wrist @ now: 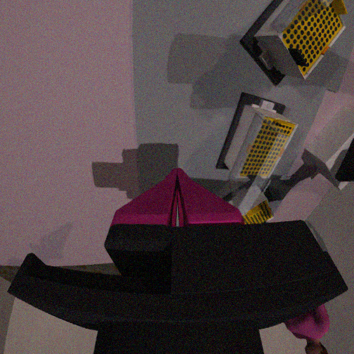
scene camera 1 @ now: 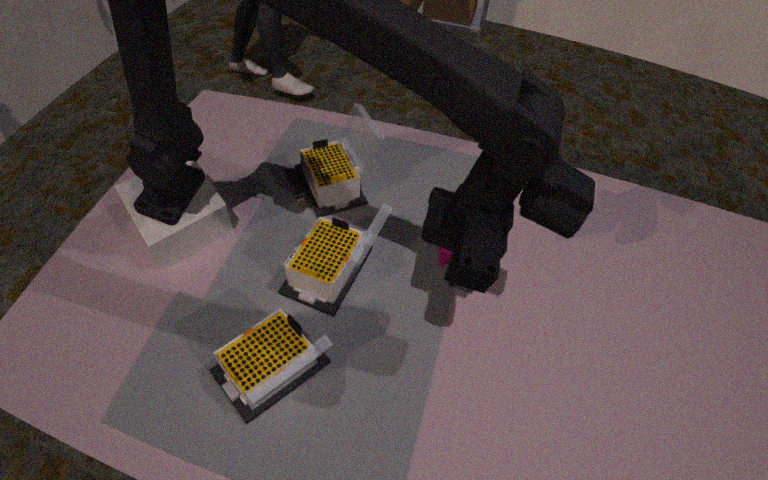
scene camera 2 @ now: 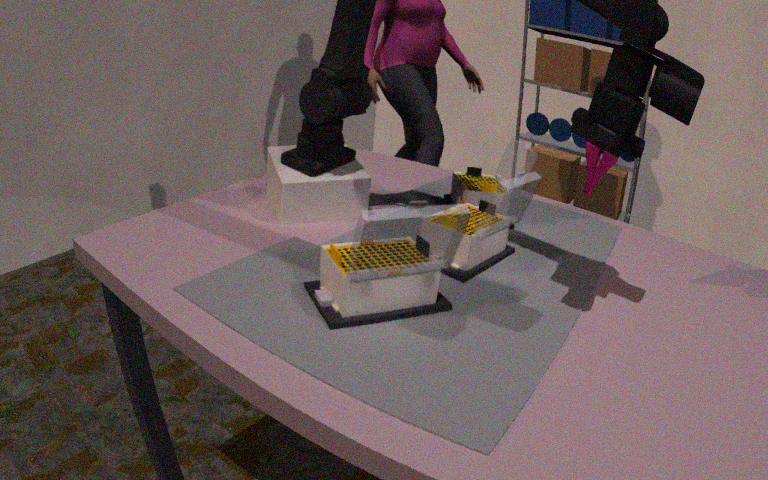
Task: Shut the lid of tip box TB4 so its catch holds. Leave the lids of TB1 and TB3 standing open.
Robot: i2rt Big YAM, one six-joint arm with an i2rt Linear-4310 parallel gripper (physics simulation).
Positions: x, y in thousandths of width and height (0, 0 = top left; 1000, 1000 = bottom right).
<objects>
my gripper: wrist 499, 493; scene camera 1 574, 545; scene camera 2 764, 403
</objects>
